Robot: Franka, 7 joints.
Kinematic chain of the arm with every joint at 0, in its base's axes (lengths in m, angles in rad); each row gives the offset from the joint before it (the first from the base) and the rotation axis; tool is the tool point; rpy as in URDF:
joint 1: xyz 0 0 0.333 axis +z
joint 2: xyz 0 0 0 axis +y
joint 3: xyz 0 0 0.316 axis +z
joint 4: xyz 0.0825 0 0 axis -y
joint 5: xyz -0.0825 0 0.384 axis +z
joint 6: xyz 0 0 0 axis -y
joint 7: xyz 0.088 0 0 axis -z
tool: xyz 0 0 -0.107 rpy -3.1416 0 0
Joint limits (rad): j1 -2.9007..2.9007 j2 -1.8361..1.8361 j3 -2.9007..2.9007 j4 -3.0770..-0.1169 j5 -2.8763..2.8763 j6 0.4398..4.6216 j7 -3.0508..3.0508
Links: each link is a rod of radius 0.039 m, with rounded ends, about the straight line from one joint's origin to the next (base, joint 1, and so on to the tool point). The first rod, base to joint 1, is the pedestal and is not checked.
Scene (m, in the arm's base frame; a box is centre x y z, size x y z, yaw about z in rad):
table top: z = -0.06
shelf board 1: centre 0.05 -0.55 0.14 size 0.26 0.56 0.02 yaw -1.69
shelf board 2: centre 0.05 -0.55 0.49 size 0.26 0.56 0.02 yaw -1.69
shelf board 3: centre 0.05 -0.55 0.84 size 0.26 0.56 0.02 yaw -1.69
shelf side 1: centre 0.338 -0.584 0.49 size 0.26 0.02 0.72 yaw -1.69
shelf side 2: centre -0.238 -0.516 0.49 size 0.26 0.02 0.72 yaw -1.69
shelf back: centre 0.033 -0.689 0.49 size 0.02 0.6 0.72 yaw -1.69
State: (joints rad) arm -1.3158 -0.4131 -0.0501 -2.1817 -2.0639 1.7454 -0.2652
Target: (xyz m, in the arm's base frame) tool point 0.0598 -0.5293 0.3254
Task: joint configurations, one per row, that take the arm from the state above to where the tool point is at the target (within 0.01 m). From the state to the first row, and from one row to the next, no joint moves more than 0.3 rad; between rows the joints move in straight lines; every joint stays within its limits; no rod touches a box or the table.
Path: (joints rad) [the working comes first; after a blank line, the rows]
Joints at the target: -1.3015 0.1260 -0.0252 -2.3344 -2.0621 1.8432 -0.2652
Straight joint move there: touches shelf board 2.

1: -1.2985 -0.6517 0.0130 -2.3649 -2.0167 1.6900 -0.2652
2: -1.2813 -0.8903 0.0761 -2.5480 -1.9695 1.6347 -0.2652
3: -1.2170 -0.6612 0.1101 -2.7582 -1.9402 1.6640 -0.2652
4: -1.1528 -0.4320 0.1441 -2.9683 -1.9109 1.6934 -0.2652
5: -1.2024 -0.2460 0.0876 -2.7570 -1.9613 1.7433 -0.2652
6: -1.2519 -0.0600 0.0312 -2.5457 -2.0117 1.7932 -0.2652
7: -1.3015 0.1260 -0.0252 -2.3344 -2.0621 1.8432 -0.2652

